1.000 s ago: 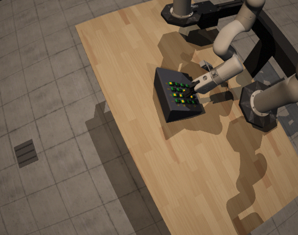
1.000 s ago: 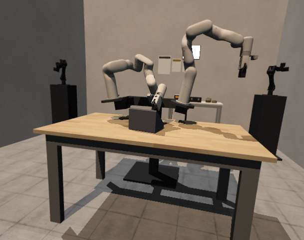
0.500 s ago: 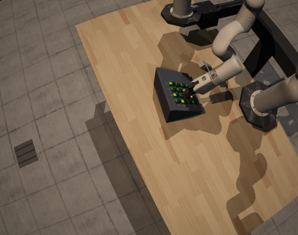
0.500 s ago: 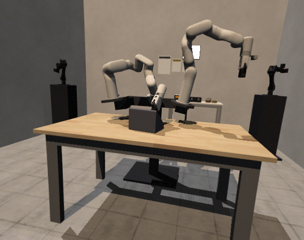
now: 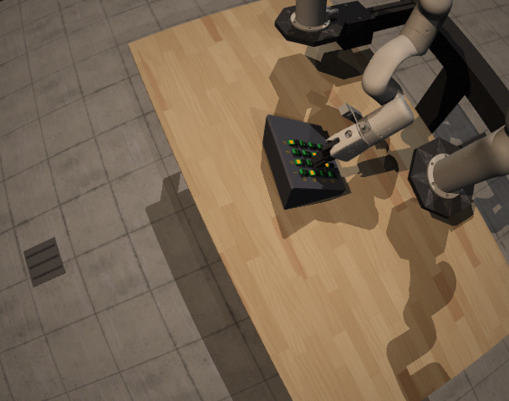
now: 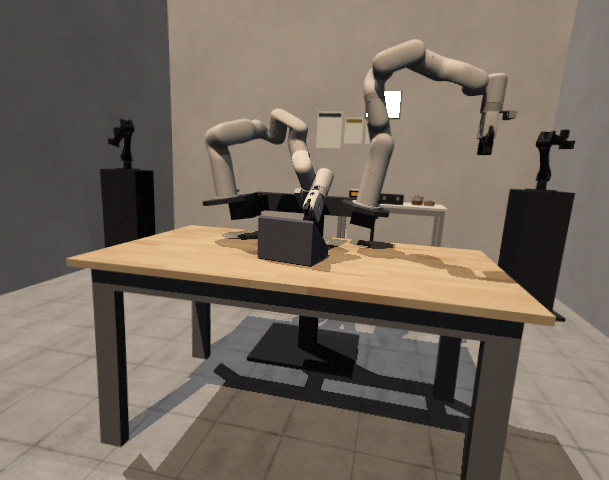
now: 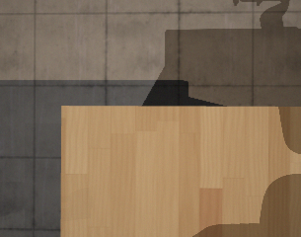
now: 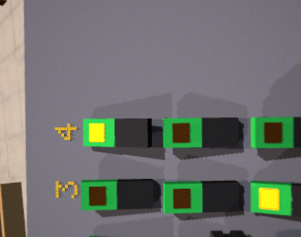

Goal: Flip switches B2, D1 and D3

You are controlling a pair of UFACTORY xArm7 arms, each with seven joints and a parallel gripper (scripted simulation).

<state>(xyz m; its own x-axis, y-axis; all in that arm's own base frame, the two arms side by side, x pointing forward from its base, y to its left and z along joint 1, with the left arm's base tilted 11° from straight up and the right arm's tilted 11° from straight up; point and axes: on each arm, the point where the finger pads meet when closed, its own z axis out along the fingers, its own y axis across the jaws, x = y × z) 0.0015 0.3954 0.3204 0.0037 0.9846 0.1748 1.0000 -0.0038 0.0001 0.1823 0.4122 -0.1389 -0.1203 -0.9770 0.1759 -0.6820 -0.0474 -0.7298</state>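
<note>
The switch B2 lies 2 cm ahead of my right hand, 1 cm to the right of it and 1 cm below it. From my right hand the other things lie so: switch B3: 4 cm to the right, 1 cm below, 1 cm ahead; then switch C2: 3 cm below, 1 cm behind; then switch B1: 3 cm ahead, 2 cm to the left, 1 cm below.
</note>
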